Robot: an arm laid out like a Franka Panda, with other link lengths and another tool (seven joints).
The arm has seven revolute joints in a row. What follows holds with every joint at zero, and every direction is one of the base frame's.
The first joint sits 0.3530 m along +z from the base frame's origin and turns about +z.
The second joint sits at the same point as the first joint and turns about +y.
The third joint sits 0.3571 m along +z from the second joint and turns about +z.
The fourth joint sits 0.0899 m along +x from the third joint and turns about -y.
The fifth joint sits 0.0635 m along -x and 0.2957 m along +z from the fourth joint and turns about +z.
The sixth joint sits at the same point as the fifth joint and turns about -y.
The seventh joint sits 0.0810 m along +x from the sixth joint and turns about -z.
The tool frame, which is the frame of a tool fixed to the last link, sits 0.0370 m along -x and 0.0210 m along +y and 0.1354 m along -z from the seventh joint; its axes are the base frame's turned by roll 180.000, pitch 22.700 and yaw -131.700 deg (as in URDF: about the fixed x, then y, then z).
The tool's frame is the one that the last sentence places.
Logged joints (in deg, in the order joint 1, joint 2, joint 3, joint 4, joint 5, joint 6, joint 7), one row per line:
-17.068, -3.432, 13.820, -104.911, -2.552, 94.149, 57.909
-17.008, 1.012, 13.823, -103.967, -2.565, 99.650, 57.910
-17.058, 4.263, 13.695, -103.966, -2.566, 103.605, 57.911
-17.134, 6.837, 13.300, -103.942, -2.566, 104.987, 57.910
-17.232, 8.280, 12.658, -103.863, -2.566, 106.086, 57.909
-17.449, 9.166, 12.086, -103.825, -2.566, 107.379, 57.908
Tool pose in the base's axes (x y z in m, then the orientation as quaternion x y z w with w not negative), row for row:
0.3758, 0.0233, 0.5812, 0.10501, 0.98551, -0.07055, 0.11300
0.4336, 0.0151, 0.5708, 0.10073, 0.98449, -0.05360, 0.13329
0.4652, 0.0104, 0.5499, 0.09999, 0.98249, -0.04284, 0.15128
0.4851, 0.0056, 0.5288, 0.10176, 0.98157, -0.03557, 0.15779
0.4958, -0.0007, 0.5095, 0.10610, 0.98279, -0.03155, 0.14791
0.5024, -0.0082, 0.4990, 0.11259, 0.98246, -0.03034, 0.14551
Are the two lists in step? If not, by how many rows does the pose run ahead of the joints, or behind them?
The pose runs 1 row behind the joints: the pose in row i belongs to the joints in row i - 1.
